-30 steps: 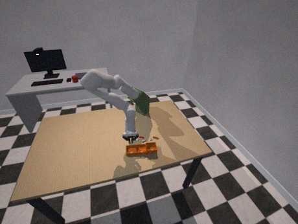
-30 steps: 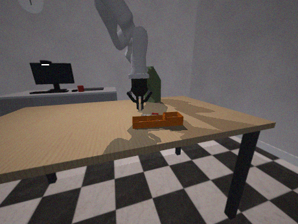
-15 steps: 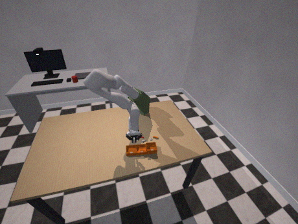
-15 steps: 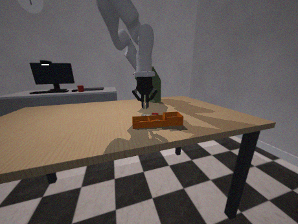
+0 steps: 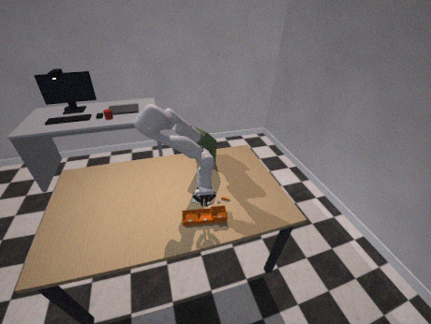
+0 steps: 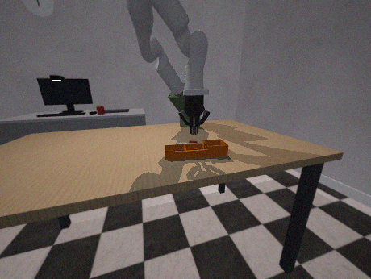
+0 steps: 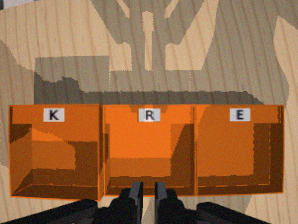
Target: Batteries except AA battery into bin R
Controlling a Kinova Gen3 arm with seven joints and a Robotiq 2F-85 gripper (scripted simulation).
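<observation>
Right now my hand is 2 cm short of the orange bin row, 1 cm to the left of it and 7 cm above it. Round my hand: thin red battery 12 cm behind, 5 cm to the left, 9 cm below; white domino tile 11 cm behind, 2 cm to the right, 9 cm below; grey bolt 6 cm behind, 4 cm to the left, 9 cm below.
</observation>
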